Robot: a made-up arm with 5 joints.
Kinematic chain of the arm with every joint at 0, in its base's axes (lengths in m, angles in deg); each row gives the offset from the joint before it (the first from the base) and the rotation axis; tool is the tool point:
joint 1: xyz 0 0 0.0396 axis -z
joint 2: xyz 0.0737 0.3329 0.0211 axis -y
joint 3: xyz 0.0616 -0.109 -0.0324 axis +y
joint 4: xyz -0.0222 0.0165 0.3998 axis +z
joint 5: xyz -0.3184 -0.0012 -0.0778 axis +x
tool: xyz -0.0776 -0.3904 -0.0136
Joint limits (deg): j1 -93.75..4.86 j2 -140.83..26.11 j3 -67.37..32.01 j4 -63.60..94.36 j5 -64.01..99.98
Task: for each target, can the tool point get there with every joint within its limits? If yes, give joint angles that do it. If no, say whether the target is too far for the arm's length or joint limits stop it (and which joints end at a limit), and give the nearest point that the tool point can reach.
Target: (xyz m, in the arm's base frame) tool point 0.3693 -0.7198 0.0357
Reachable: no: joint limits stop it (at a limit: joint 1, joint 3, joint 5) | nearest point 0.2057 -0.5372 0.0416 | short by 0.245 m
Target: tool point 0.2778 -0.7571 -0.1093
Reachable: no: joint limits stop it (at a limit: joint 1, joint 3, joint 5) | nearest point 0.1478 -0.5687 -0.0699 | short by 0.232 m
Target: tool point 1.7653 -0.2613 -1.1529
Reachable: no: too far | nearest point 0.7041 0.0425 -0.3830 | short by 1.346 m
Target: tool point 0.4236 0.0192 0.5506
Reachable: yes | joints -34.01 -50.10 -31.47 69.49 -50.84
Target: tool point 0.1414 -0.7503 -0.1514
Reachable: no: joint limits stop it (at a limit: joint 1, joint 3, joint 5) | nearest point 0.0682 -0.6056 -0.1134 | short by 0.167 m
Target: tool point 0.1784 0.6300 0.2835
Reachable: yes | joints -64.85 -103.26 18.56 -30.37 -10.53
